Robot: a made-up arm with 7 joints. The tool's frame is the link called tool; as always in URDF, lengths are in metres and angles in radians.
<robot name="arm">
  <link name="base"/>
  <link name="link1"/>
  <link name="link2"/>
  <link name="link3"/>
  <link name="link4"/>
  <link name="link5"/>
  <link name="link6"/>
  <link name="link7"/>
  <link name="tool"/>
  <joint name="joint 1" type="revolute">
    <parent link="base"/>
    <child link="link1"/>
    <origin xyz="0 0.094 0" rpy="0 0 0"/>
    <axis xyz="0 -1 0"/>
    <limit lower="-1.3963" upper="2" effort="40" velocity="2.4"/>
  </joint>
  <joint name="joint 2" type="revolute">
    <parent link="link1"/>
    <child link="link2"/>
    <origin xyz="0 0.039 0" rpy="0 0 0"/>
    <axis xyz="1 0 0"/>
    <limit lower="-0.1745" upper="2" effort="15" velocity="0.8"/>
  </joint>
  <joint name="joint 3" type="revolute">
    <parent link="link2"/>
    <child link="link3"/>
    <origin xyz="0 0 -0.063" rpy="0 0 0"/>
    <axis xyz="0 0 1"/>
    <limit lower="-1.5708" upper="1.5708" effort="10" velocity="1.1"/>
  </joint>
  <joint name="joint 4" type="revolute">
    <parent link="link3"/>
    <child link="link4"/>
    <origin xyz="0 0 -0.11" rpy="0 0 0"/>
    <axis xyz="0 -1 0"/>
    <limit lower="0" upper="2.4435" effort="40" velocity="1.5"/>
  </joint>
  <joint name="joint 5" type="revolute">
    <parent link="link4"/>
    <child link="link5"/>
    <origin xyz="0 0 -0.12" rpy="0 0 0"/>
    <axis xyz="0 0 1"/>
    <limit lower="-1.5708" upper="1.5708" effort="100" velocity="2.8"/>
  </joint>
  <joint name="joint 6" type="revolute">
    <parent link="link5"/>
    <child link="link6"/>
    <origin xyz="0 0 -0.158" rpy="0 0 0"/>
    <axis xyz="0 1 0"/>
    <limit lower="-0.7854" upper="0.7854" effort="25" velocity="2.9"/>
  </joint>
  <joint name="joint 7" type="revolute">
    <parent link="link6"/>
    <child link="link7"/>
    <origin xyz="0 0 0" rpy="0 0 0"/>
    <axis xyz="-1 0 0"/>
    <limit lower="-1.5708" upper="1.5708" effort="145" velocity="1.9"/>
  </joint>
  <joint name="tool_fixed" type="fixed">
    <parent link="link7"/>
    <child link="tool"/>
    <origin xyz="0 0 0" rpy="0 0 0"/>
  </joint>
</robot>
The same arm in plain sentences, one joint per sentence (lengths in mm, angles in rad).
The arm has seven revolute joints in a row. What follows holds with every joint at zero, and every direction is one of the base frame's. The first joint lies 94.0 mm along +y from the base frame's origin and turns about -y, from -1.3963 to 2.0000 rad. The second joint lies 39.0 mm along +y from the first joint and turns about +x, from -0.1745 to 2.0000 rad. The third joint lies 63.0 mm along -z from the second joint and turns about +z, from -1.5708 to 1.5708 rad. The fourth joint lies 110.0 mm along -z from the third joint and turns about -y, from 0.0000 to 2.4435 rad. The fifth joint lies 120.0 mm along -z from the fourth joint and turns about +z, from -1.5708 to 1.5708 rad. The sixth joint lies 158.0 mm along -z from the fifth joint and turns about +y, from -0.7854 to 0.7854 rad. The seventh joint lies at the same point as the sixth joint and turns about -x, from -1.5708 to 1.5708 rad. The tool frame, which is the frame that the pose is given for, lies at the same point as the seventh joint; its axes are parallel to the base frame's.
